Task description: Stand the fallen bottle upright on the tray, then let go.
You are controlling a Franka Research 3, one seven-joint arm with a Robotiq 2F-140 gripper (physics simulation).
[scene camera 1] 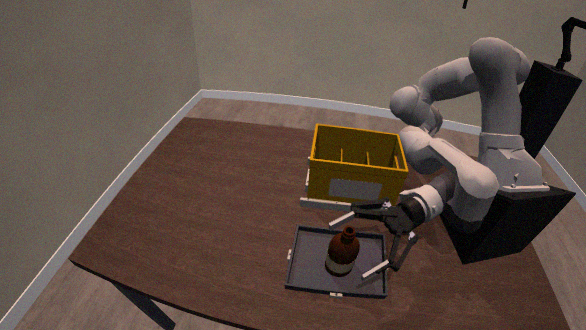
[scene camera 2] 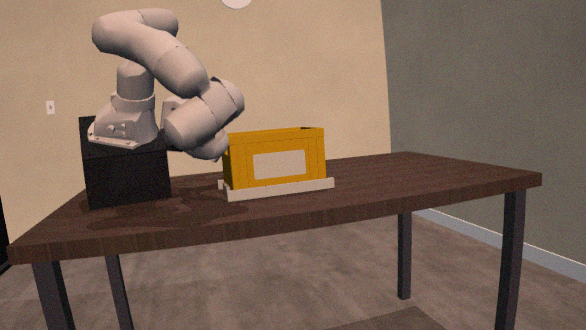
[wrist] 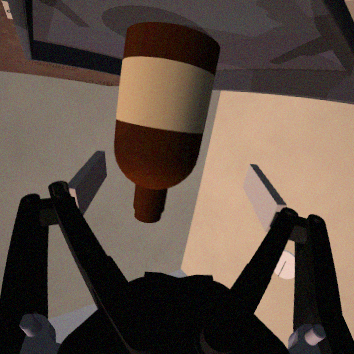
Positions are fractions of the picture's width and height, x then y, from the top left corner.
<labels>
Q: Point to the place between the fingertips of the gripper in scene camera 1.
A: At 0.59, 0.76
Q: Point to a brown bottle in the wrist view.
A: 0.47, 0.20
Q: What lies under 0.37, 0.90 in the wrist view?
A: The gripper.
</labels>
